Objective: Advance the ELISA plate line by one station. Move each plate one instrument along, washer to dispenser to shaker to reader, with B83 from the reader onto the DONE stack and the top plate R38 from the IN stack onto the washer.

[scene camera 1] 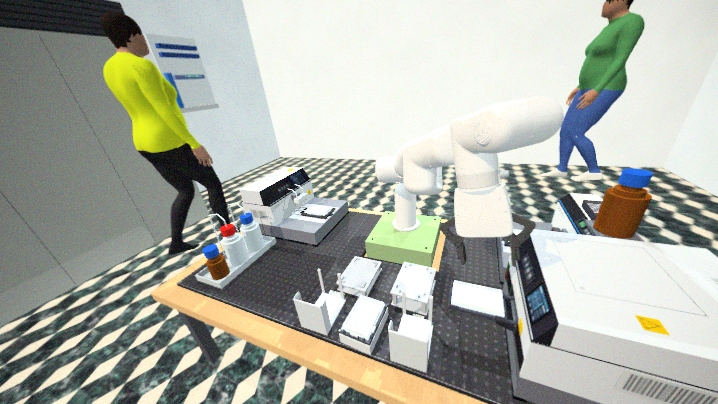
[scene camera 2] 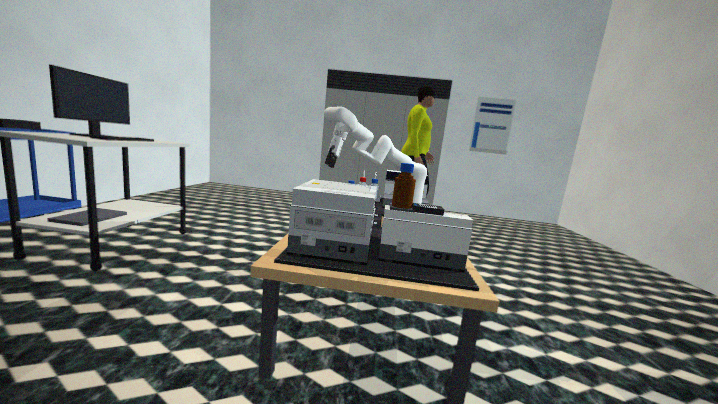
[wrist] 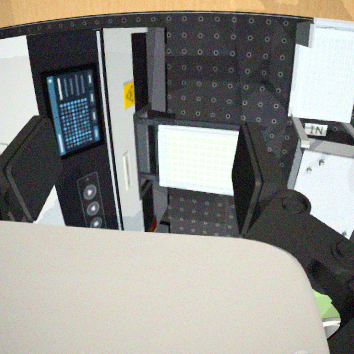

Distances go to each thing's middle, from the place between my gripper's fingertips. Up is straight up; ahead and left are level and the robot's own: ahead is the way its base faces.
The screen (wrist: 71, 96) is 20 mm behind my hand, 100 mm to the left of it and 100 mm below it. From my hand the other things lie so: brown bottle (scene camera 1: 623, 207) 390 mm behind, 350 mm to the left, 20 mm below.
